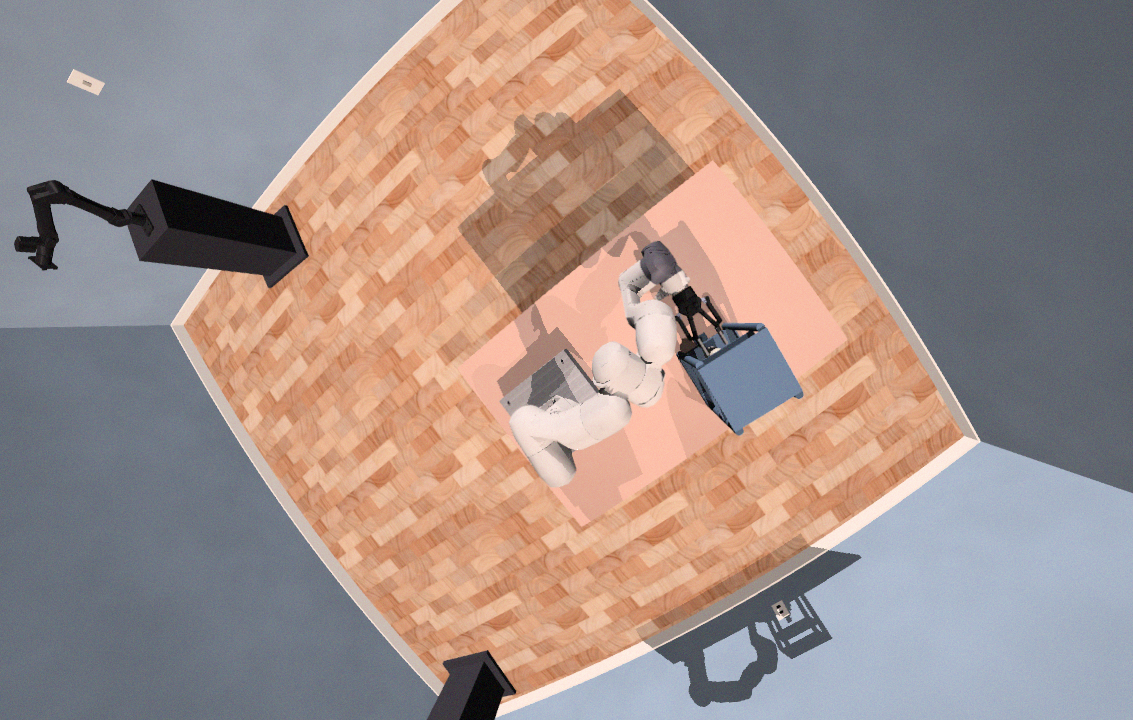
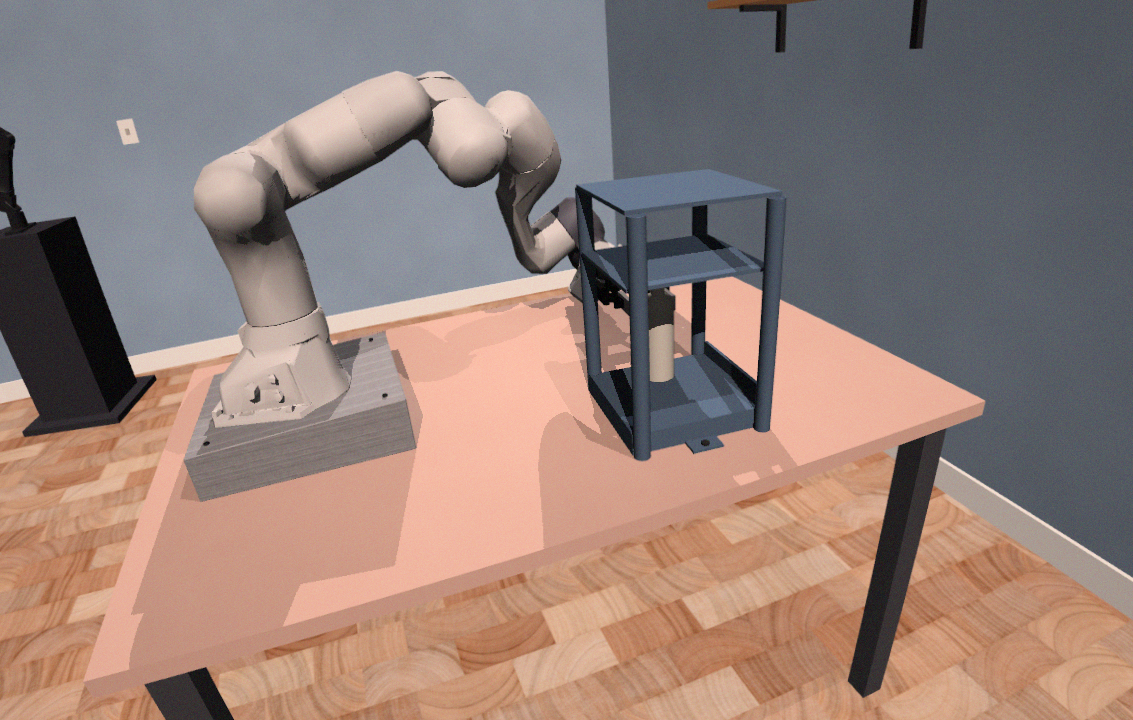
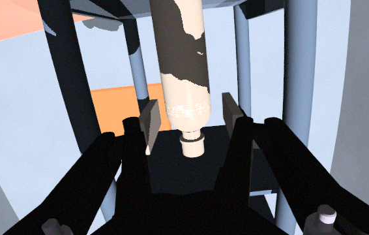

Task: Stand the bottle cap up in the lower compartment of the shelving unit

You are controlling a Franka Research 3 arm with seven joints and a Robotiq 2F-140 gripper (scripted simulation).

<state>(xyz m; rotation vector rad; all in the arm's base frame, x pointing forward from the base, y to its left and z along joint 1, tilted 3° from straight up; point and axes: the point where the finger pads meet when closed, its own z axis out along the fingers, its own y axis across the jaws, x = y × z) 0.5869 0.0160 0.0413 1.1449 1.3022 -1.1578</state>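
My hand is 6 cm to the left of the bottle. The rest, counted from my hand: shelving unit 1 cm ahead, 11 cm to the right, 3 cm above.
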